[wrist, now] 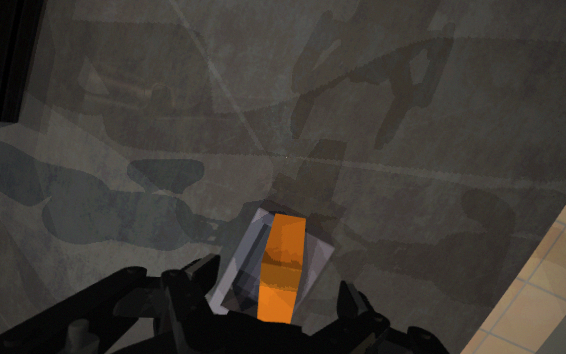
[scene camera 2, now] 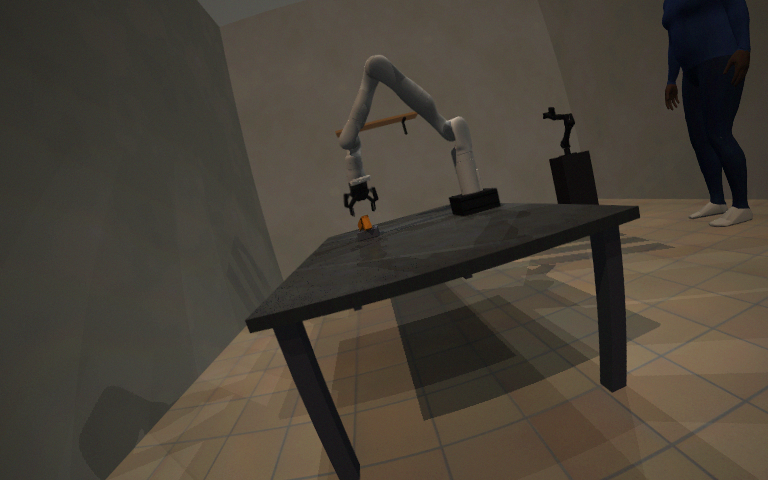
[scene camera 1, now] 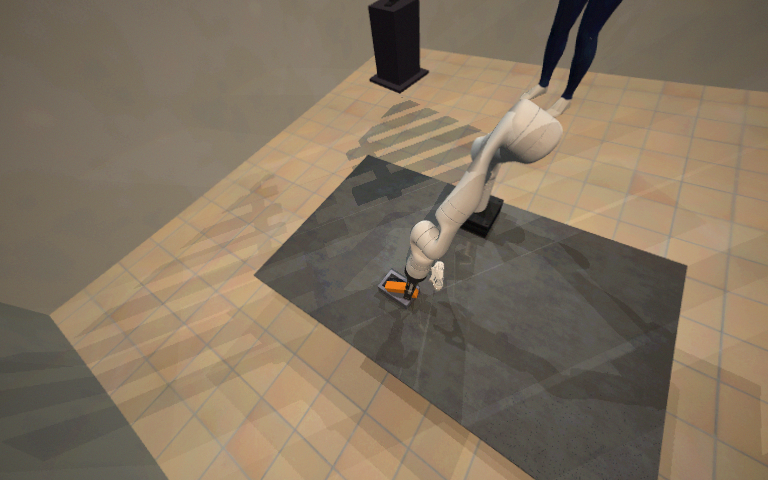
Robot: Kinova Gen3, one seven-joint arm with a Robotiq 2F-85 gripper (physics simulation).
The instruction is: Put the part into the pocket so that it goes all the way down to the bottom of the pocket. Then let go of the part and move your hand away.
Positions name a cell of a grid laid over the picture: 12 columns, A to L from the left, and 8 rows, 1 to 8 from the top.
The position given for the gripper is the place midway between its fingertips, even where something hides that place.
Note:
The gripper (wrist: F7) is open, with nothing in its grasp. Also in view: an orange L-shaped block (wrist: F7). Also in view: a grey pocket block (wrist: F7).

